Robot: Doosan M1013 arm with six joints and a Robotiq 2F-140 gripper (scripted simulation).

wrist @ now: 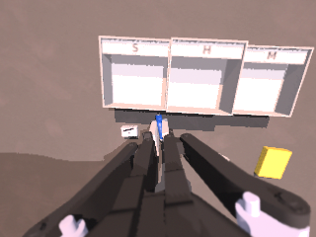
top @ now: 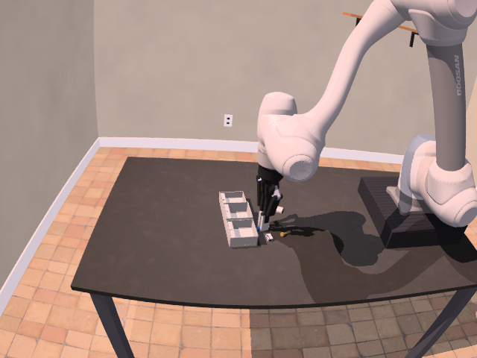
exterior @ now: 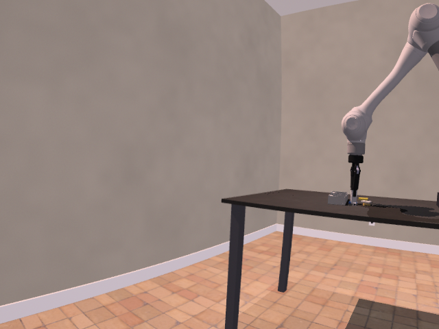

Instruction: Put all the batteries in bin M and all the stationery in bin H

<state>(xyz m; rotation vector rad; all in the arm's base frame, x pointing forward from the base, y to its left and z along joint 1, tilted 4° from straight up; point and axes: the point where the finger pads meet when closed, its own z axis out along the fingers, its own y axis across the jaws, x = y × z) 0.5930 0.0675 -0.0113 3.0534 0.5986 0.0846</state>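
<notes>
Right now my hand is 200 mm to the left of the yellow block, 30 mm above it and 20 mm past it. From my hand the other things lie so: three joined white bins 80 mm ahead, 40 mm to the right, 10 mm below; small blue thing 30 mm below; gold bolt 70 mm behind, 30 mm to the left, 30 mm below.
</notes>
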